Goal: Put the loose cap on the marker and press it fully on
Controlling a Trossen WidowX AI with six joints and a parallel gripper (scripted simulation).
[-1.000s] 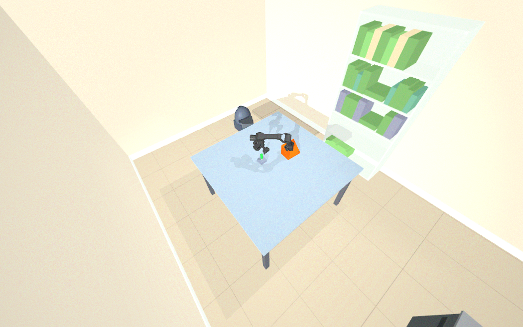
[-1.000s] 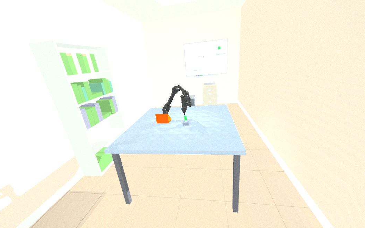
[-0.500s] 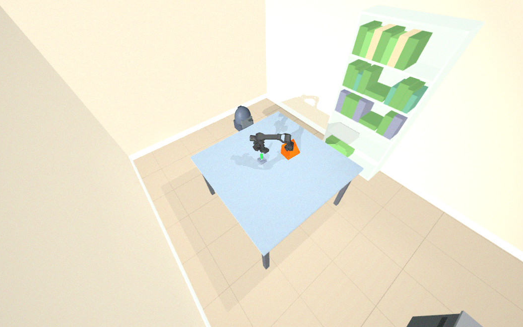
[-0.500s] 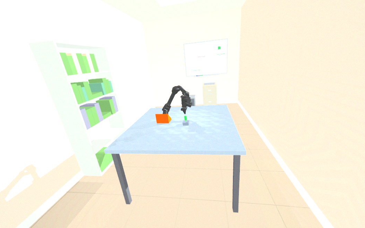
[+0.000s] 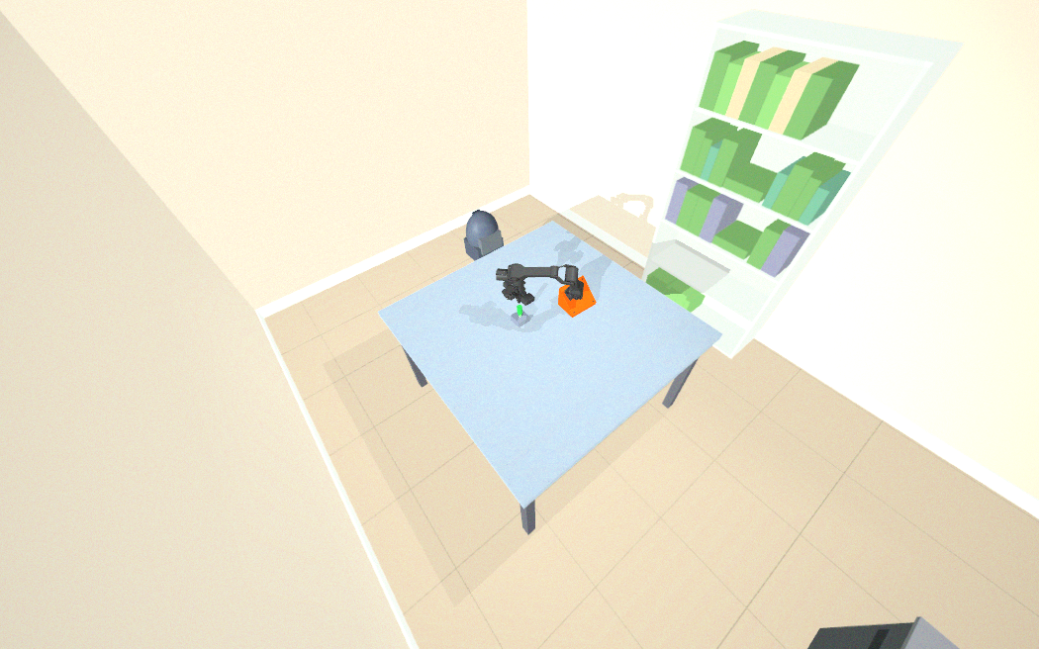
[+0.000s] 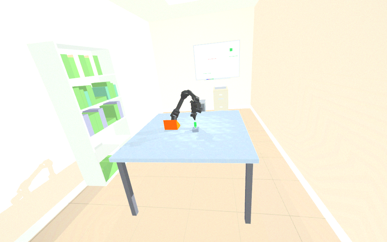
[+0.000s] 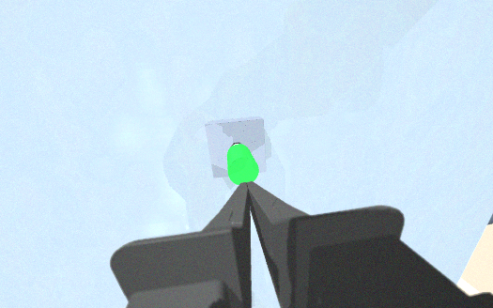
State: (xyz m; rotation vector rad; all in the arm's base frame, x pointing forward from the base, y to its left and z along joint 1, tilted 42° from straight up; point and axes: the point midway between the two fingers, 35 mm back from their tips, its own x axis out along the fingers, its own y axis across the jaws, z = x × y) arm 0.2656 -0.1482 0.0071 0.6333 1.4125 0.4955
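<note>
My gripper tip is 50 mm above the green cap.
</note>
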